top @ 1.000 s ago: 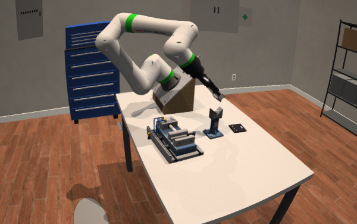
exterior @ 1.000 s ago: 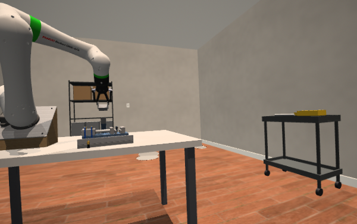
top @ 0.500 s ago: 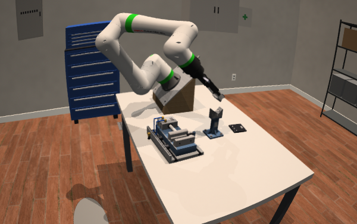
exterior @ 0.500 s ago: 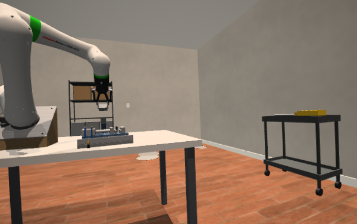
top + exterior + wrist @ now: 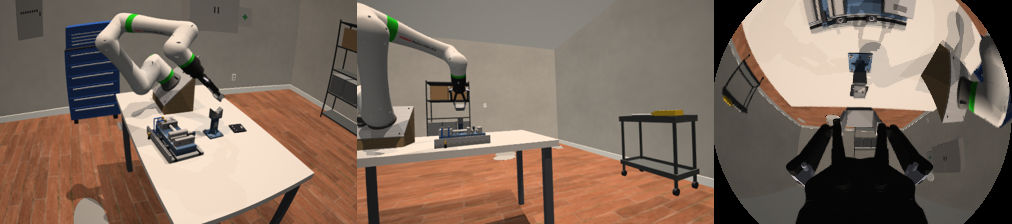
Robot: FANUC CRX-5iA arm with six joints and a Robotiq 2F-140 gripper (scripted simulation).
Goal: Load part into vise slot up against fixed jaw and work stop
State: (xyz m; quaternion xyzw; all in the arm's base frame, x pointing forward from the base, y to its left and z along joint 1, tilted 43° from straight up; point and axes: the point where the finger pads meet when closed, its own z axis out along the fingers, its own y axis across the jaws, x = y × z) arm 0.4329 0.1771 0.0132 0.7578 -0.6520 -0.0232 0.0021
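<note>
Right now the part is 2 cm to the left of my hand and 2 cm below it. Also, from my hand: dark infeed plate: 25 cm below, 19 cm to the left, 2 cm behind.
</note>
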